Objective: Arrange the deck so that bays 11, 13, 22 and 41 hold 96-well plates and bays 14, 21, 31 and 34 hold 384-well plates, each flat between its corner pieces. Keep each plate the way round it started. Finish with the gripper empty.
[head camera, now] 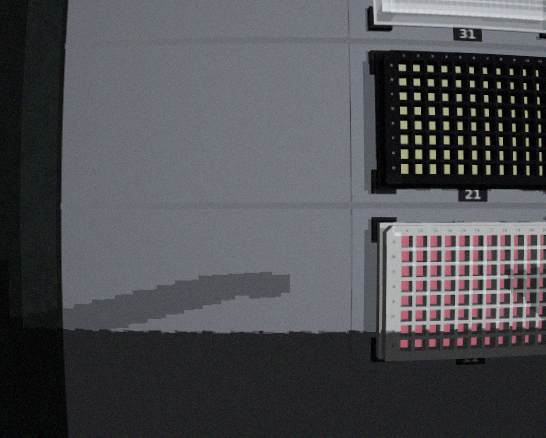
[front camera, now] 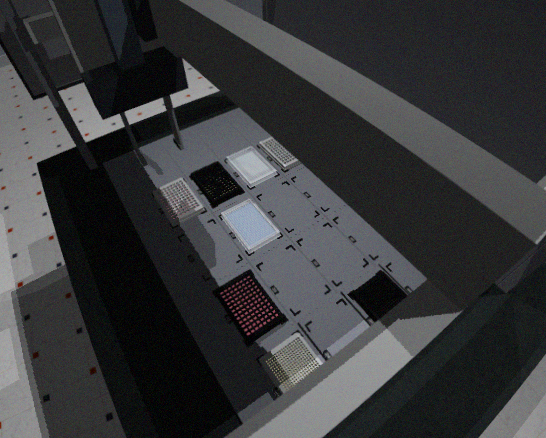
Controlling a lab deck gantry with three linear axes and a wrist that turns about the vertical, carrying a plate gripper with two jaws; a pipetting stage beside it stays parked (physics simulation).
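Places are measured from the robot's base along level axes (x right, y ahead, z up), in centimetres.
Pixels of known places: gripper, between the fingertips: (front camera: 161, 153); robot's base, origin of its link: (head camera: 375, 355) (front camera: 153, 194).
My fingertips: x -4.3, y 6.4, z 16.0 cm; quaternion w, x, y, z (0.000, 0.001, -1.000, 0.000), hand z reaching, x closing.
Observation:
For each thing: its top centre in the pictures, then the offset to it from my fingertips.
- white 96-well plate with pink wells, centre of its top: (head camera: 484, 292) (front camera: 177, 198) dx +0.0, dy +0.0, dz -14.5 cm
- black 96-well plate with yellow wells, centre of its top: (head camera: 483, 118) (front camera: 215, 180) dx -10.7, dy +0.0, dz -14.5 cm
- clear plate, centre of its top: (front camera: 250, 163) dx -21.4, dy +0.0, dz -14.5 cm
- white plate, centre of its top: (front camera: 283, 148) dx -32.1, dy +0.0, dz -14.5 cm
- pale blue fine-welled plate, centre of its top: (front camera: 249, 222) dx -10.7, dy +16.4, dz -14.5 cm
- black plate with pink wells, centre of its top: (front camera: 248, 303) dx +0.0, dy +32.8, dz -14.5 cm
- white fine-welled plate, centre of its top: (front camera: 300, 374) dx +0.0, dy +49.2, dz -13.1 cm
- black plate, centre of its top: (front camera: 390, 304) dx -21.4, dy +49.2, dz -13.1 cm
My gripper (front camera: 161, 154) is open and empty, above the deck's far left edge behind bay 11. In bay 11 lies a white 96-well plate with pink wells (front camera: 180, 201) (head camera: 450, 293). Bay 21 holds a black 96-well plate with yellow wells (front camera: 217, 183) (head camera: 452, 132). A clear plate (front camera: 251, 165) (head camera: 460, 15) is in bay 31, a white plate (front camera: 279, 152) in bay 41, a pale blue fine-welled plate (front camera: 251, 225) in bay 22. A black plate with pink wells (front camera: 250, 306) is in bay 13, a white fine-welled plate (front camera: 292, 361) in bay 14, a black plate (front camera: 378, 295) in bay 34.
A large dark beam (front camera: 350, 135) crosses over the deck's right side. A pale front rail (front camera: 340, 385) partly covers the near end, close to bays 14 and 34. A thin upright post (front camera: 60, 100) stands left of the gripper. A shadow lies left of bay 11 in the head view.

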